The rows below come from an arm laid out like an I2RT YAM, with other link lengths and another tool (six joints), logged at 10 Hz.
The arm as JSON. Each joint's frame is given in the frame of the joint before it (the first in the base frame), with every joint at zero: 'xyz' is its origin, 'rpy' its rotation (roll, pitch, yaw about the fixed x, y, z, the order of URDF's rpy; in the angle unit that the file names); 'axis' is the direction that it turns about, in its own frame. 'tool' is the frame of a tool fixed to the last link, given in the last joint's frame.
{
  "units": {
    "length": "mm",
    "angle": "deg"
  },
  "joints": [
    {
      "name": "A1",
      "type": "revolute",
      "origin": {
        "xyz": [
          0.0,
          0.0,
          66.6
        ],
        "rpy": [
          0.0,
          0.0,
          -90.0
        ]
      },
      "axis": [
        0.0,
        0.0,
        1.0
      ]
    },
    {
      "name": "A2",
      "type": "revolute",
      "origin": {
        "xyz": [
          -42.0,
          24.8,
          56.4
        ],
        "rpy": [
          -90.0,
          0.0,
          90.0
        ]
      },
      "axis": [
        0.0,
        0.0,
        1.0
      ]
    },
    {
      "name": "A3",
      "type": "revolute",
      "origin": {
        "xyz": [
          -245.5,
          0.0,
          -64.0
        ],
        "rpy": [
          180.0,
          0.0,
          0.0
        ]
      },
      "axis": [
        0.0,
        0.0,
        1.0
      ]
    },
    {
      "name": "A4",
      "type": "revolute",
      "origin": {
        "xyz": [
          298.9,
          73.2,
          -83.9
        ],
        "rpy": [
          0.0,
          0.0,
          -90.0
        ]
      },
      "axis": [
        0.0,
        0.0,
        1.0
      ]
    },
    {
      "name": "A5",
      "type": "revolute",
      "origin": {
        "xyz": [
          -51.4,
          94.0,
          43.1
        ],
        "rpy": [
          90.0,
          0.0,
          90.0
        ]
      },
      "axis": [
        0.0,
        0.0,
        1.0
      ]
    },
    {
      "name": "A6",
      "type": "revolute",
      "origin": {
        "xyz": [
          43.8,
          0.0,
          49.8
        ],
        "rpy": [
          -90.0,
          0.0,
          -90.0
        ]
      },
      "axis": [
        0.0,
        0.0,
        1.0
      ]
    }
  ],
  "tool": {
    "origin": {
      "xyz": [
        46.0,
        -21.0,
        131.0
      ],
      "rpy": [
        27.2,
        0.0,
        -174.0
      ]
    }
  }
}
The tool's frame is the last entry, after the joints.
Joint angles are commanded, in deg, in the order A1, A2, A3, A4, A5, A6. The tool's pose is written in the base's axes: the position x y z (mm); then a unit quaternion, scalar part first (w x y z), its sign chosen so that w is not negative. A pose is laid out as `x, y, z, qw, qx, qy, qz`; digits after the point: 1 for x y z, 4 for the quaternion.
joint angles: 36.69, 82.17, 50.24, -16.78, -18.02, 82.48
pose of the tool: 328.8, 367.7, 110.3, 0.3630, -0.2771, 0.8889, 0.0369
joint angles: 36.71, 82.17, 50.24, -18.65, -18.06, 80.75
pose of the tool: 322.9, 365.2, 103.7, 0.3551, -0.2921, 0.8875, 0.0295
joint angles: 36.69, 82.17, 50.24, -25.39, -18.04, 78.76
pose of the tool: 304.6, 353.0, 82.0, 0.3097, -0.3163, 0.8966, 0.0096
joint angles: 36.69, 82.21, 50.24, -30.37, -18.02, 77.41
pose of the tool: 289.9, 343.0, 67.4, 0.2746, -0.3332, 0.9020, -0.0040
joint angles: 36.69, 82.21, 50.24, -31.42, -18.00, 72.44
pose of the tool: 282.6, 341.6, 64.3, 0.2836, -0.3694, 0.8849, -0.0103
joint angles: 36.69, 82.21, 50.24, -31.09, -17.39, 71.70
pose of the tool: 284.2, 341.3, 64.2, 0.2898, -0.3729, 0.8813, -0.0153
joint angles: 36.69, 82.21, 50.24, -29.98, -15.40, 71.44
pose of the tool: 291.5, 340.1, 64.6, 0.3030, -0.3692, 0.8780, -0.0300
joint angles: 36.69, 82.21, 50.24, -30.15, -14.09, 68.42
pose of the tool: 291.3, 337.7, 62.1, 0.3133, -0.3880, 0.8657, -0.0440
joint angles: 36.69, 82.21, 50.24, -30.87, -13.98, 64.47
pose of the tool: 286.0, 336.2, 59.4, 0.3197, -0.4163, 0.8497, -0.0495
